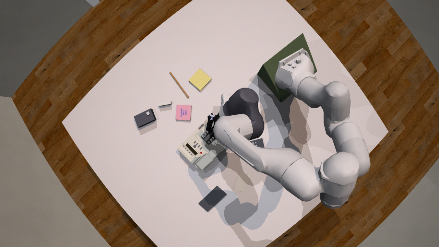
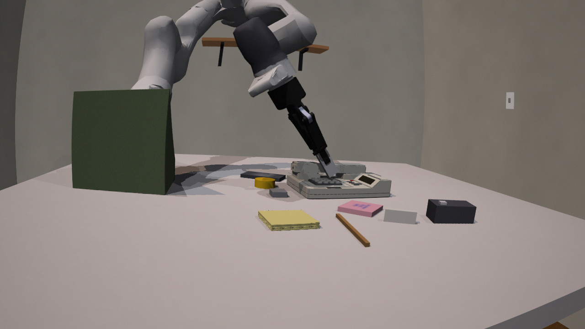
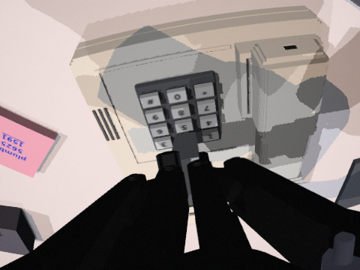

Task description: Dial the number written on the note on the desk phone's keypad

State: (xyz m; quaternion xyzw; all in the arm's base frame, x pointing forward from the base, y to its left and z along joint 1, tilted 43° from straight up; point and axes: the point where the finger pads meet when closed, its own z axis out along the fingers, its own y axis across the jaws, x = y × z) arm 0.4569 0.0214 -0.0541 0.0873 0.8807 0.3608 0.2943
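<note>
The handset is 7 cm to the left of my hand, 3 cm below it and 3 cm ahead of it. Also, from my hand: pink note (17 cm to the right, 7 cm below, 3 cm ahead); grey block (12 cm behind, 7 cm below, 4 cm to the right); white block (26 cm to the right, 7 cm ahead, 6 cm below).
</note>
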